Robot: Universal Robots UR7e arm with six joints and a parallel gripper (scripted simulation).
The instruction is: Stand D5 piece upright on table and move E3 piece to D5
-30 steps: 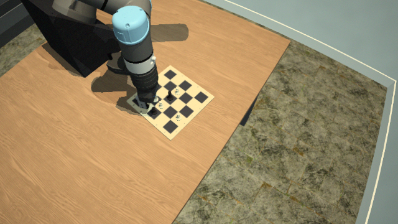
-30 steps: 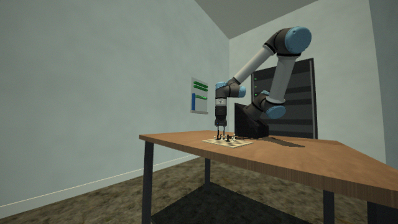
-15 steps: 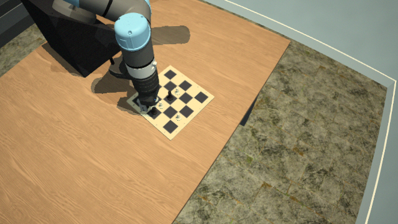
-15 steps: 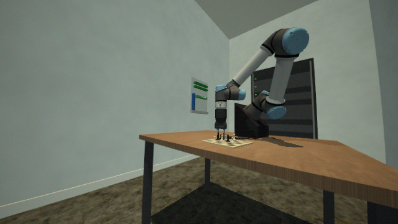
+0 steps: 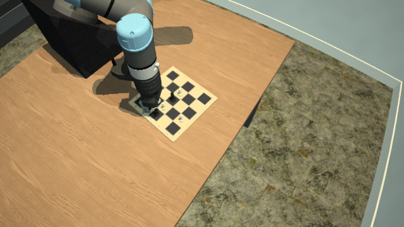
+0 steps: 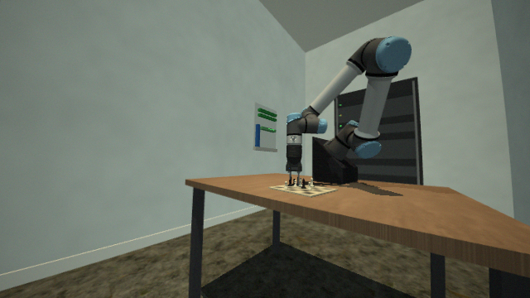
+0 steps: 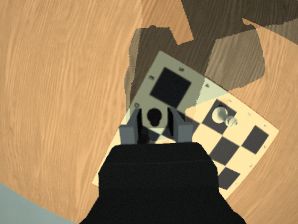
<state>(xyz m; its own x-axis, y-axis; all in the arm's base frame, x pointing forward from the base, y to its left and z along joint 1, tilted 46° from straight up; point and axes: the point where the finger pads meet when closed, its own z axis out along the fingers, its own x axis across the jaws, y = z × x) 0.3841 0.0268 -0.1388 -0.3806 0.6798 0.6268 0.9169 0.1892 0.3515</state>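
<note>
The chessboard lies 5 cm ahead of my hand, 7 cm to the left of it and 3 cm below it.
</note>
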